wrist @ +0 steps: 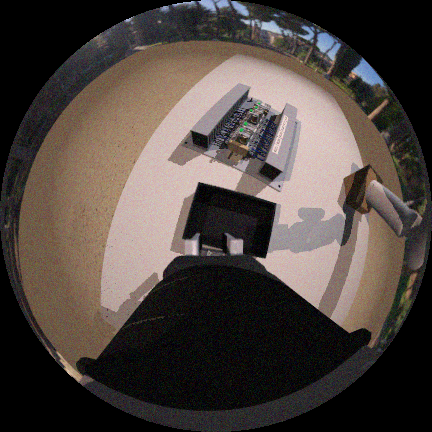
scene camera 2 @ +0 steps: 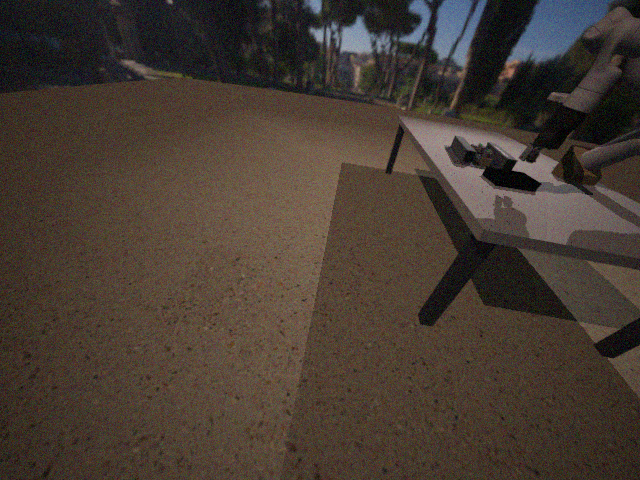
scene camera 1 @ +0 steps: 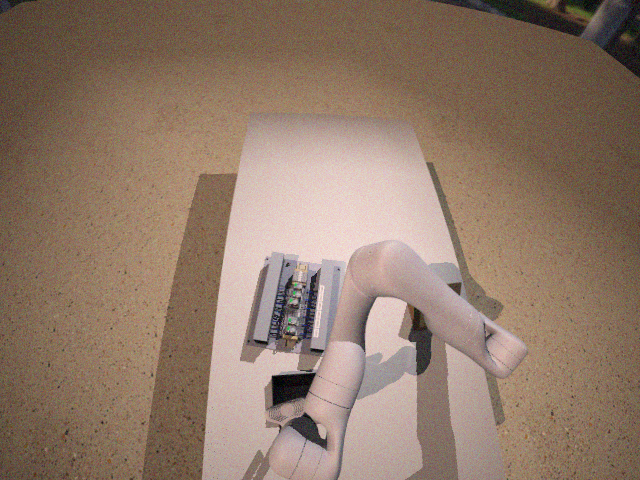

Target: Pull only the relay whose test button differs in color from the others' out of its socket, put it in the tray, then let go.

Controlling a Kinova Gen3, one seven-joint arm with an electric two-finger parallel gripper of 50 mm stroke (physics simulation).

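Frame: origin at the arm's base, x back, y right, z up, level; metres.
Seen in the pictures: gripper, fingertip midpoint: [wrist: 211,241] [scene camera 2: 524,160]; arm's base, link origin: [wrist: 371,191] [scene camera 2: 589,161].
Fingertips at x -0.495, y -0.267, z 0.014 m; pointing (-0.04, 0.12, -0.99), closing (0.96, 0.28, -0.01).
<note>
Offsets run from my fingertips to a thing's middle. Level surfaces: height alone.
My gripper [scene camera 2: 528,153] [wrist: 211,241] is shut on a relay @(dy -0.019, dx +0.005, dz +0.021 m) [wrist: 212,253], a small grey piece between the fingertips; its button colour cannot be made out. In the wrist view the fingers overlap the near part of the black tray [scene camera 1: 268,395] [wrist: 270,231]; in scene camera 2 they are above table height, over or just behind the tray [scene camera 2: 510,179]. In scene camera 1 the arm hides the gripper and part of the tray. Relays with green buttons [scene camera 1: 291,301] [wrist: 243,135] sit in the socket row, with a gap between them.
Two grey wiring ducts @(dy +0.348, dx -0.059, dz -0.072 m) [scene camera 1: 269,304] [wrist: 220,117] flank the socket row, beyond the tray in the wrist view. A brown box [scene camera 1: 420,316] [scene camera 2: 572,167] [wrist: 356,186] stands by the arm's base at the right side of the table @(dz -0.105 m) [scene camera 1: 330,180].
</note>
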